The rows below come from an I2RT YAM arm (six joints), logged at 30 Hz.
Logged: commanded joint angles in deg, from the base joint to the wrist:
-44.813 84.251 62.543 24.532 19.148 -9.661
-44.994 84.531 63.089 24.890 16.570 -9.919
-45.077 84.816 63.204 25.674 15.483 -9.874
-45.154 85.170 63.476 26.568 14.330 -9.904
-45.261 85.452 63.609 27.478 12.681 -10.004
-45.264 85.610 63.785 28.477 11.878 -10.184
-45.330 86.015 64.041 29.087 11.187 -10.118
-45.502 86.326 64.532 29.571 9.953 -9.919
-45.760 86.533 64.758 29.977 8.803 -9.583
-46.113 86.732 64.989 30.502 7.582 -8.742
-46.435 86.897 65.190 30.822 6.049 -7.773
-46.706 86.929 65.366 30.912 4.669 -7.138
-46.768 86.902 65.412 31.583 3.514 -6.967
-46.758 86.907 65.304 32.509 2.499 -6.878
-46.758 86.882 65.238 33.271 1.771 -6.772
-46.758 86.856 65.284 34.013 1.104 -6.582
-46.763 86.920 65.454 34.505 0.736 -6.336
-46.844 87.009 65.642 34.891 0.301 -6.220
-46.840 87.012 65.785 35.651 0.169 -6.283
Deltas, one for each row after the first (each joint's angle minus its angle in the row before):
-0.181 0.280 0.546 0.358 -2.578 -0.258
-0.083 0.285 0.115 0.784 -1.087 0.045
-0.077 0.354 0.272 0.894 -1.153 -0.030
-0.107 0.282 0.133 0.910 -1.649 -0.100
-0.003 0.158 0.176 0.999 -0.803 -0.180
-0.066 0.405 0.256 0.610 -0.691 0.066
-0.172 0.311 0.491 0.484 -1.234 0.199
-0.258 0.207 0.226 0.406 -1.150 0.336
-0.353 0.199 0.231 0.525 -1.221 0.841
-0.322 0.165 0.201 0.320 -1.533 0.969
-0.271 0.032 0.176 0.090 -1.380 0.635
-0.062 -0.027 0.046 0.671 -1.155 0.171
0.010 0.005 -0.108 0.926 -1.015 0.089
0.000 -0.025 -0.066 0.762 -0.728 0.106
0.000 -0.026 0.046 0.742 -0.667 0.190
-0.005 0.064 0.170 0.492 -0.368 0.246
-0.081 0.089 0.188 0.386 -0.435 0.116
0.004 0.003 0.143 0.760 -0.132 -0.063

